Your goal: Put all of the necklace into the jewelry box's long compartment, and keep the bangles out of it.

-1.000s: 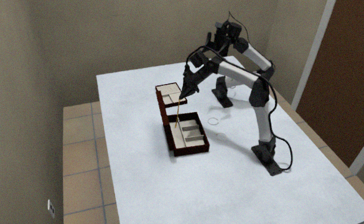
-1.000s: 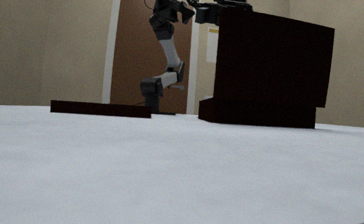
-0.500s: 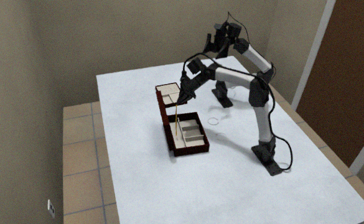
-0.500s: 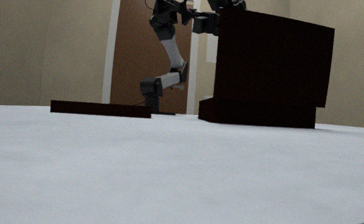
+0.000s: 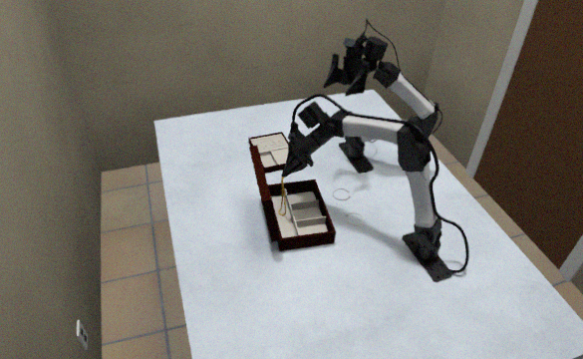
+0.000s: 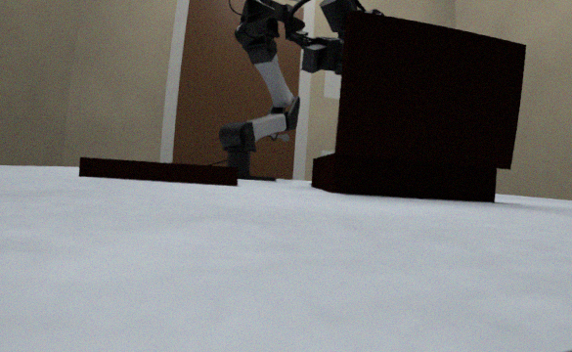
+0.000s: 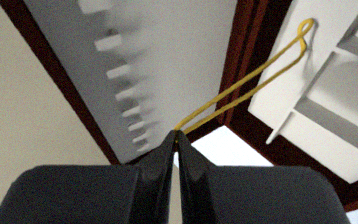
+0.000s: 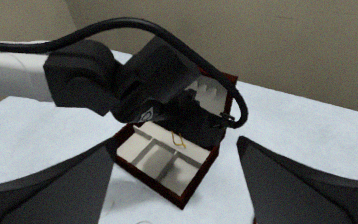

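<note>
My left hand is 70 mm above the jewelry box, 30 mm past it and 20 mm to the right of it. The rest, counted from my left hand: divided tray 350 mm to the right, 180 mm below, 70 mm behind.
</note>
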